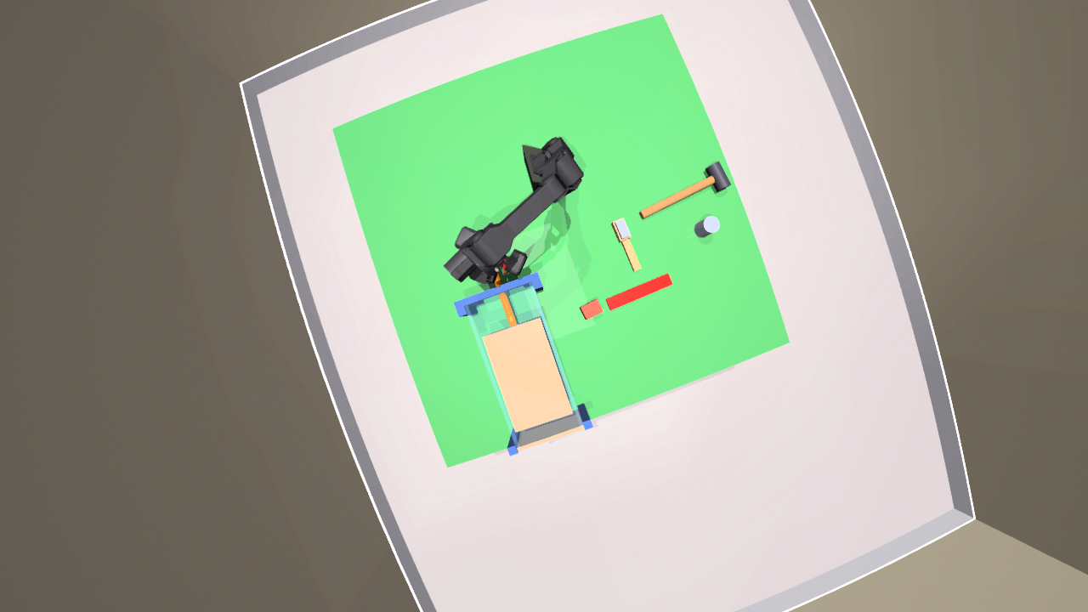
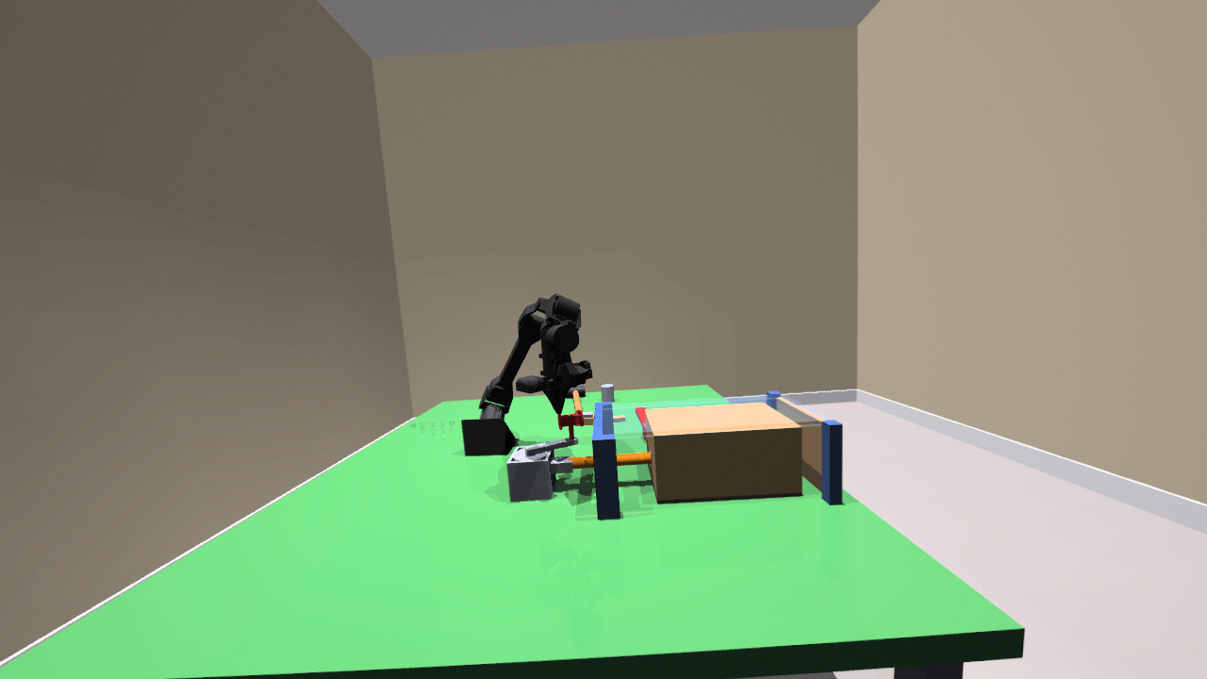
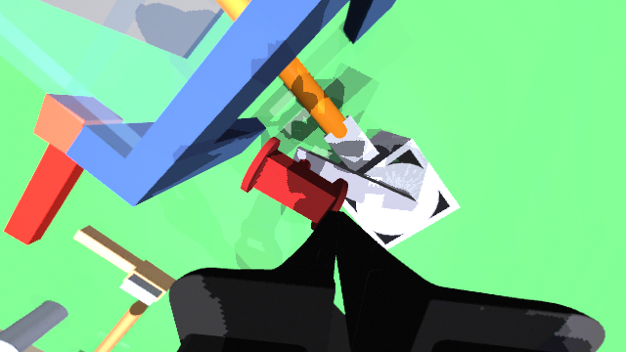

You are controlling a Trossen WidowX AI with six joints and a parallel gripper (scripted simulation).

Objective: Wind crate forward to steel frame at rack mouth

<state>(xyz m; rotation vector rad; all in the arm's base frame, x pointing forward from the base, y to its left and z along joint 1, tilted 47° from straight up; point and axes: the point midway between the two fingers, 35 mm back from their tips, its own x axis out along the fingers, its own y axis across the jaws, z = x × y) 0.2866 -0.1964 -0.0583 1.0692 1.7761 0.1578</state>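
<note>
Right now my gripper tip is 2 cm short of the red knob, 2 cm to the right of it and 4 cm above it. The rest, counted from my gripper tip: blue steel frame (10 cm ahead, 2 cm to the right, 6 cm below); winch (7 cm behind, 5 cm to the right, 14 cm below); winch handle (1 cm behind, 1 cm to the right, 6 cm below).
</note>
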